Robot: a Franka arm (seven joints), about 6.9 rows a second.
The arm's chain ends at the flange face. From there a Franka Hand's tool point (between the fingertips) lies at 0.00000 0.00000 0.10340 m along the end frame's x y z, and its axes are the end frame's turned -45 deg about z.
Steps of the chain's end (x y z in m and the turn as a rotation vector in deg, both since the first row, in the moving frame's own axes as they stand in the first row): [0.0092, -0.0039, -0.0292, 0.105, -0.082, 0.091]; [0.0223, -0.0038, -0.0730, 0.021, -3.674, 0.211]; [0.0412, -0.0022, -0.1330, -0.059, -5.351, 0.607]
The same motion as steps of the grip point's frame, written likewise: [0.0093, 0.0035, -0.0292, 0.132, 0.016, 0.091]; [0.0138, 0.0084, -0.0732, 2.613, -2.583, 0.211]; [0.0238, 0.0208, -0.1335, 3.742, -3.825, 0.607]
